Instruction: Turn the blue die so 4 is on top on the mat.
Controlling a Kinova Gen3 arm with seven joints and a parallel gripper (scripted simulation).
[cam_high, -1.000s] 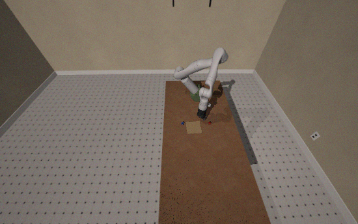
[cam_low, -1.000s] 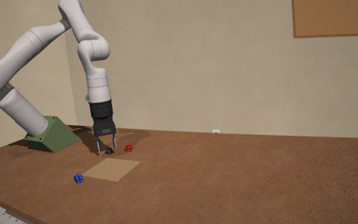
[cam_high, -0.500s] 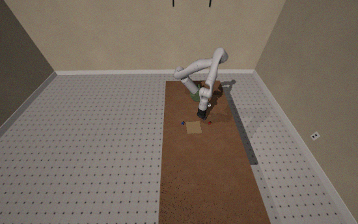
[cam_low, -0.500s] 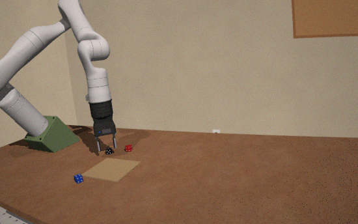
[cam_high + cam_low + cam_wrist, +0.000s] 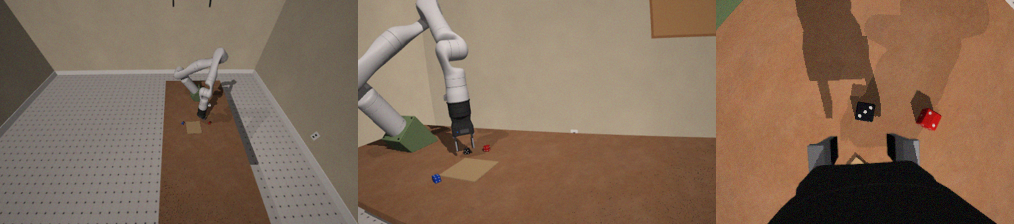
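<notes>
My gripper is now 20 mm past the black die, 30 mm to the right of it and 40 mm above it. Round my hand: red die 50 mm ahead, 70 mm to the left, 40 mm below; tan mat 70 mm ahead, 100 mm to the right, 50 mm below; blue die 10 mm ahead, 190 mm to the right, 40 mm below.
</notes>
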